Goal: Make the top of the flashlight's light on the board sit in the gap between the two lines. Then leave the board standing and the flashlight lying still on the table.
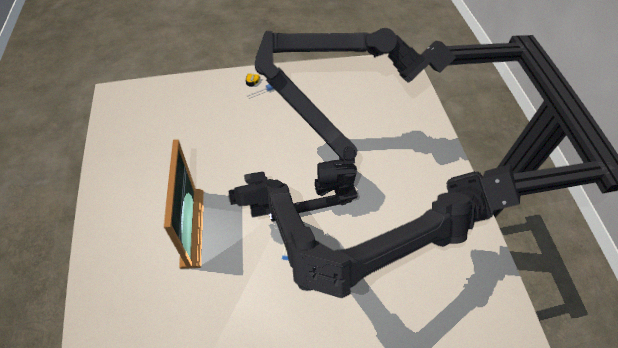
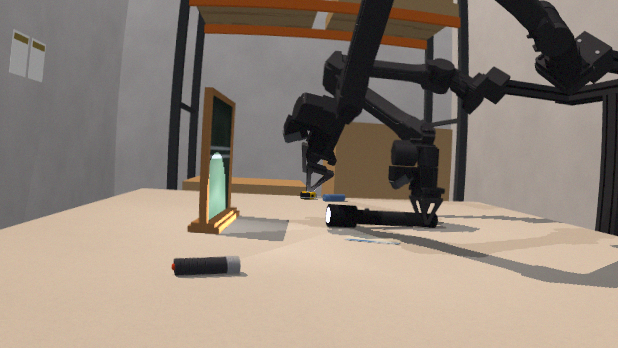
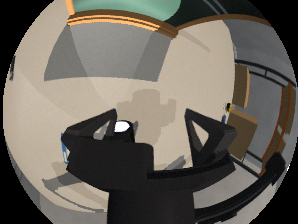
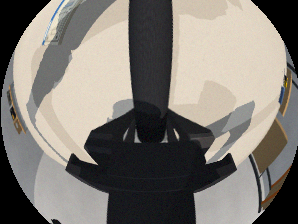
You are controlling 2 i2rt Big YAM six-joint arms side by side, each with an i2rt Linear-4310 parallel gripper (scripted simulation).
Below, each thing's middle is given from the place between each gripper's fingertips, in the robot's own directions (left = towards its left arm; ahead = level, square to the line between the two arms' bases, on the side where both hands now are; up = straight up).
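Labels:
With the wood-framed board (image 2: 218,132), I find it 220 mm ahead of my left hand (image 2: 306,181), 40 mm higher than that hand and 30 mm to the left of it. My right gripper (image 2: 423,223) is 140 mm below the board, 540 mm short of it and 40 mm to the right of it.

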